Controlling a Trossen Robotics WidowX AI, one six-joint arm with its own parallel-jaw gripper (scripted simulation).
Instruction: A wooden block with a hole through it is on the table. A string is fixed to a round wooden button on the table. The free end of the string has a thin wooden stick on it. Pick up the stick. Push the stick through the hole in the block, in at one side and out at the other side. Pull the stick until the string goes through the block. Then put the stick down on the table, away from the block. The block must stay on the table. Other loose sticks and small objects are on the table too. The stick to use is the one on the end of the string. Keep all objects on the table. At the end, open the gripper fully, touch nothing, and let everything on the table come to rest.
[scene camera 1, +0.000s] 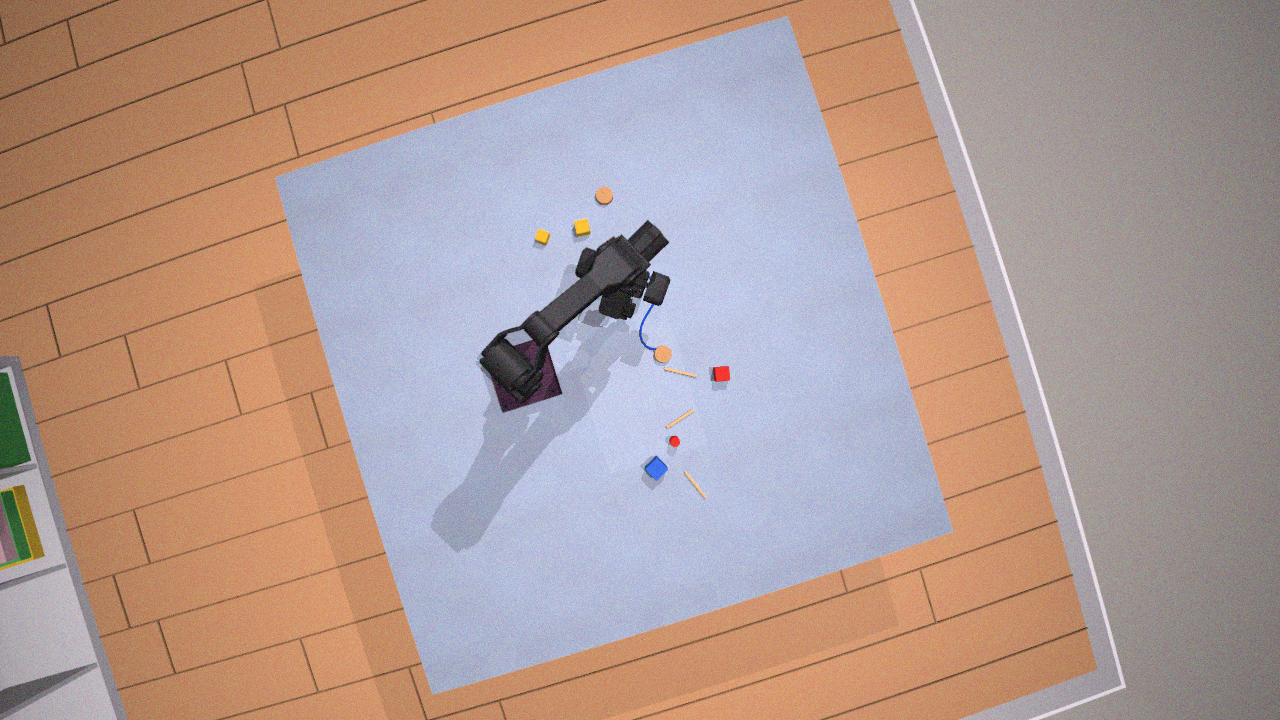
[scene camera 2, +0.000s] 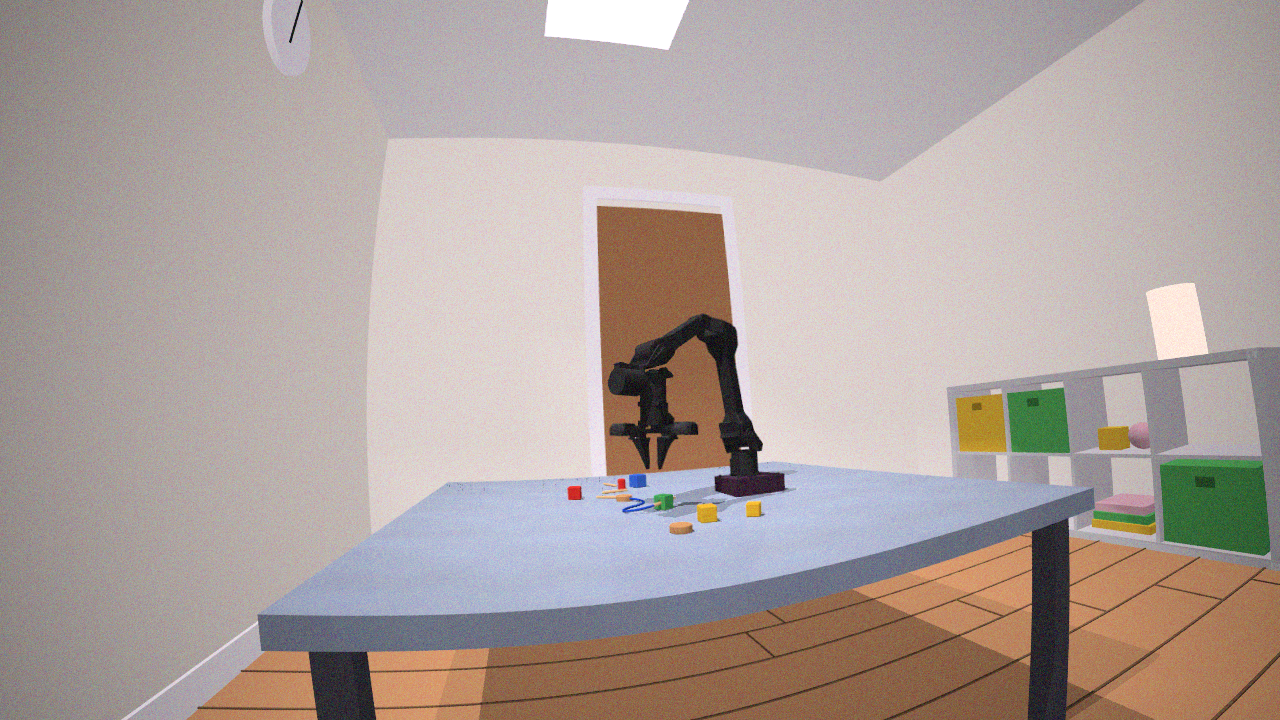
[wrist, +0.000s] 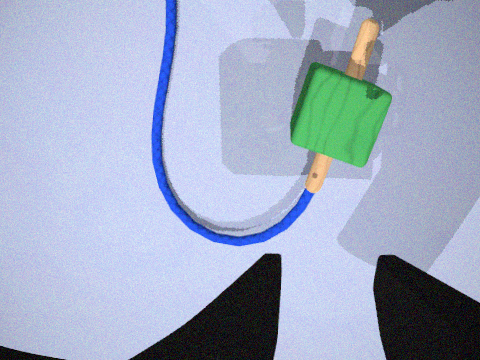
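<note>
A thin wooden stick (wrist: 362, 50) and a green block (wrist: 337, 115) are visible, as is my gripper (scene camera 2: 653, 469). Scene camera 1 does not show the block, which is hidden by my gripper. The gripper itself appears in scene camera 1 (scene camera 1: 625, 281) and in the wrist view (wrist: 328, 270).
</note>
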